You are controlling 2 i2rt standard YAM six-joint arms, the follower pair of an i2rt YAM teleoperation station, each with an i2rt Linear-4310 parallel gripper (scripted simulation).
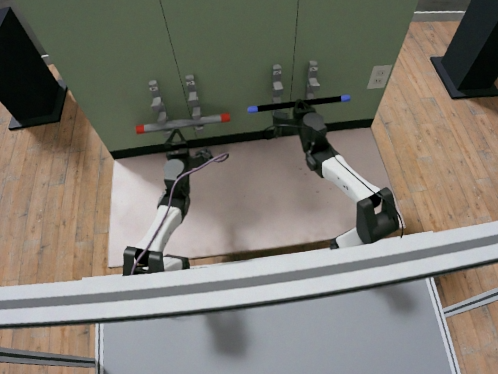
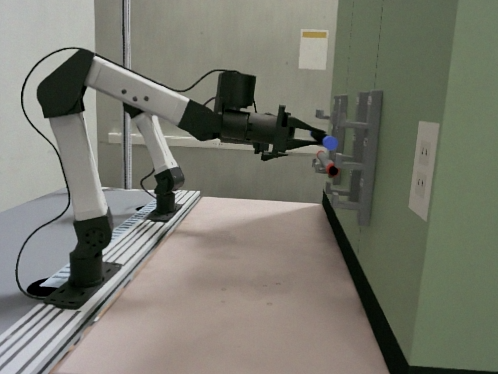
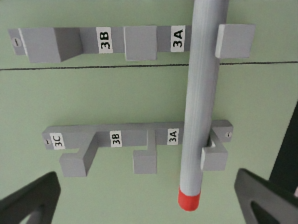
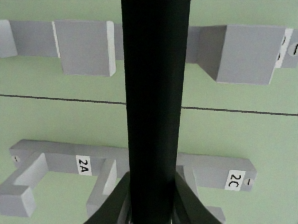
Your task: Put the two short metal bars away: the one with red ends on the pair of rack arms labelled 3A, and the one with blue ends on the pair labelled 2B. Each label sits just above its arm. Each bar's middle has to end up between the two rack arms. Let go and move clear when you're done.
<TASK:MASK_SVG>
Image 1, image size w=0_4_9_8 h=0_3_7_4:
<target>red-ended grey bar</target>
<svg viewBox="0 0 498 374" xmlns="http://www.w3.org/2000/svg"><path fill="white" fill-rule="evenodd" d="M229 113L202 116L201 120L188 118L167 121L166 125L159 125L158 123L136 126L136 133L143 134L230 122Z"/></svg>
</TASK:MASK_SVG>
